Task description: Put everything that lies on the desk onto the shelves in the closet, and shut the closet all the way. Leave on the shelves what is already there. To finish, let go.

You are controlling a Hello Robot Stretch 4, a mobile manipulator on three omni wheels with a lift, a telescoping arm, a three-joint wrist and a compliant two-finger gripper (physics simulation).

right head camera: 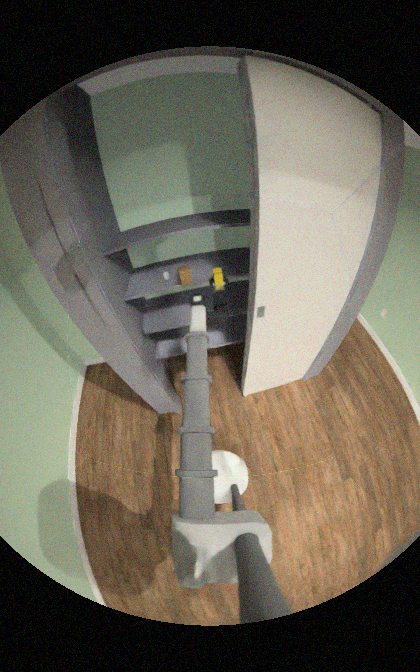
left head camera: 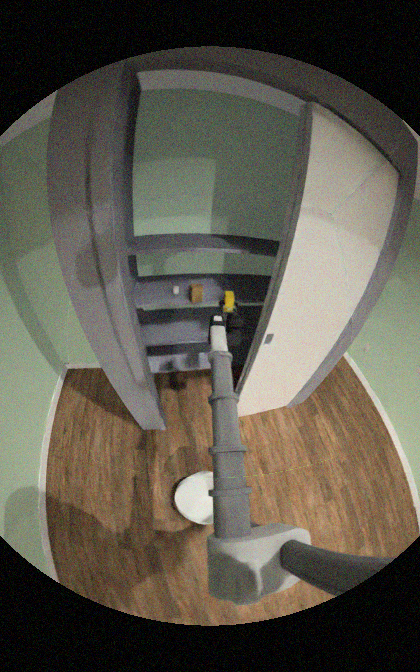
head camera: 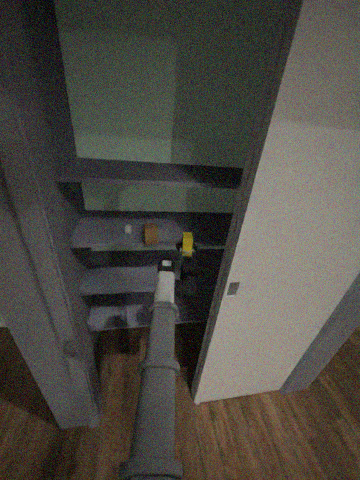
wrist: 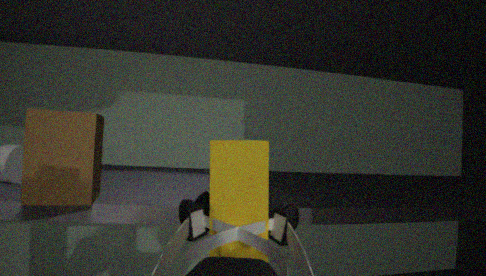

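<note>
A yellow box (head camera: 187,244) (left head camera: 229,300) (right head camera: 218,278) (wrist: 239,185) stands upright between the fingertips of my gripper (wrist: 239,208), which is shut on it. The box is at the front of a closet shelf (head camera: 105,232) (left head camera: 150,292) (right head camera: 142,283), right of an orange-brown box (head camera: 151,234) (left head camera: 196,293) (right head camera: 185,275) (wrist: 59,157). A small white thing (head camera: 128,229) (left head camera: 175,289) (right head camera: 166,275) (wrist: 11,163) is on that shelf, left of the brown box. Whether the yellow box touches the shelf, I cannot tell. The closet's white sliding door (head camera: 295,210) (left head camera: 325,280) (right head camera: 310,210) covers the right side; the left side is open. The desk does not show.
A shelf (head camera: 150,172) (left head camera: 200,244) runs above, and lower shelves (head camera: 117,280) (left head camera: 175,333) lie below. The arm (head camera: 162,340) (left head camera: 227,425) (right head camera: 196,405) reaches through the opening, left of the door's edge. A grey post (head camera: 45,300) (left head camera: 100,280) bounds the opening at left.
</note>
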